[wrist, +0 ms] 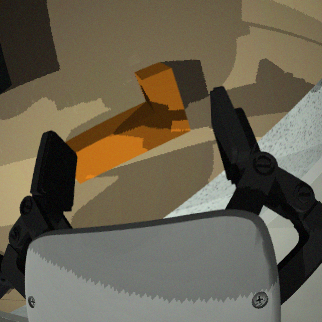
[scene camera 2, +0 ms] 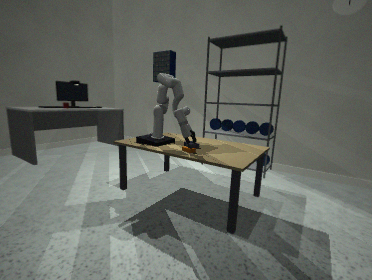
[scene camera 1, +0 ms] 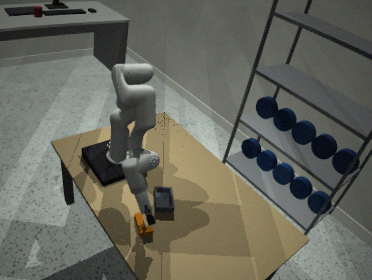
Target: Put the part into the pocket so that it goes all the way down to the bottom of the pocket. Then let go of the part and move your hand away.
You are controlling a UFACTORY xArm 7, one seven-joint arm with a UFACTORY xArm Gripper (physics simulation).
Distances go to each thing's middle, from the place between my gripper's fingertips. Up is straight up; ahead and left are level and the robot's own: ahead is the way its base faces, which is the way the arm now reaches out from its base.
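Labels:
My hand is 3 cm to the left of the orange L-shaped block [wrist: 161, 117], 2 cm past it and 6 cm above it.

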